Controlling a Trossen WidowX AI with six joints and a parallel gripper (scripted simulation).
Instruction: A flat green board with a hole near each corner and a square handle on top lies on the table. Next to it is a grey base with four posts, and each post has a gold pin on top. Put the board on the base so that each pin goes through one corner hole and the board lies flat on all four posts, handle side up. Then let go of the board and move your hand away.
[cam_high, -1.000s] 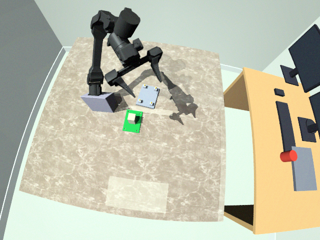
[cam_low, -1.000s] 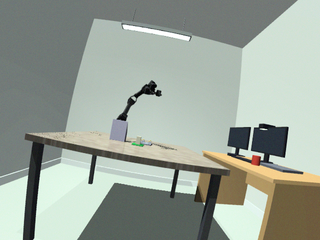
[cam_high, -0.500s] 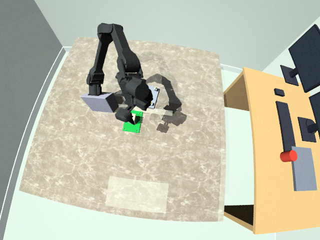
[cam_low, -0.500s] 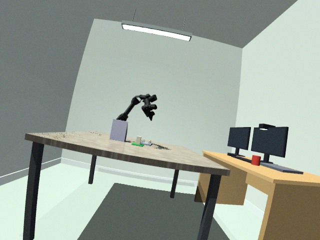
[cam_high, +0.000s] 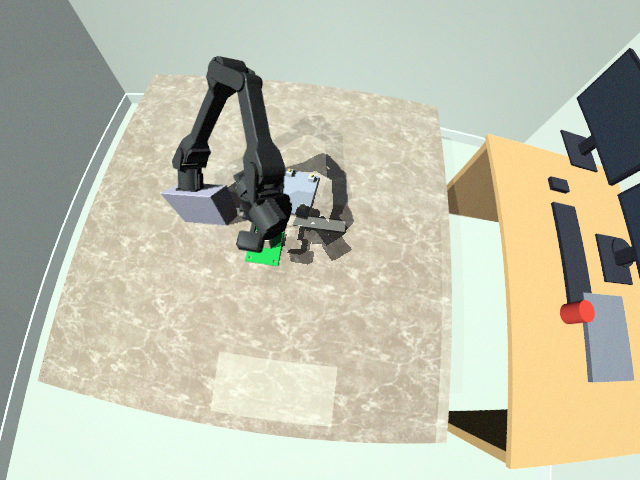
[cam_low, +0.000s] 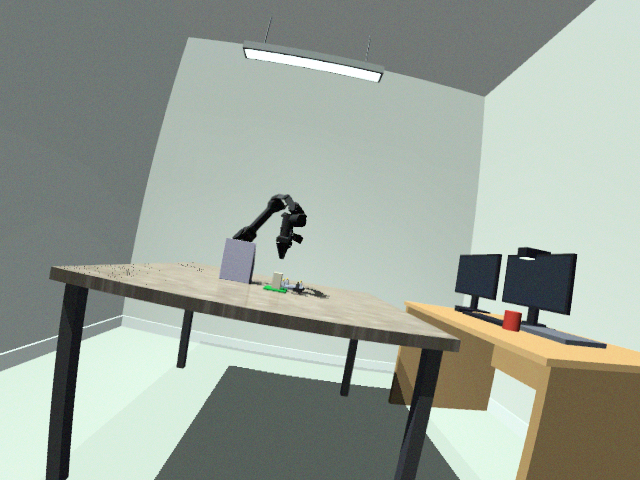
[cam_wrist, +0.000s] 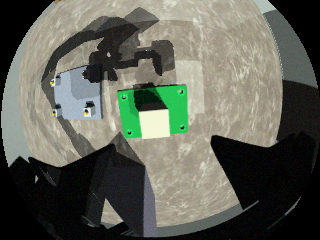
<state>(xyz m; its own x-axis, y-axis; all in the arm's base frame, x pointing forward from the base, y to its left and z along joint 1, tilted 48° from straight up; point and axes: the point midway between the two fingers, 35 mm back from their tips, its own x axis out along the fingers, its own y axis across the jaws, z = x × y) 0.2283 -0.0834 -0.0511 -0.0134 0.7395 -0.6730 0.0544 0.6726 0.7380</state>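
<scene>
Now: the green board 1 cm to the left of my gripper tip and 12 cm below it. Round my gripper tip: grey base (7 cm ahead, 19 cm to the left, 14 cm below).
</scene>
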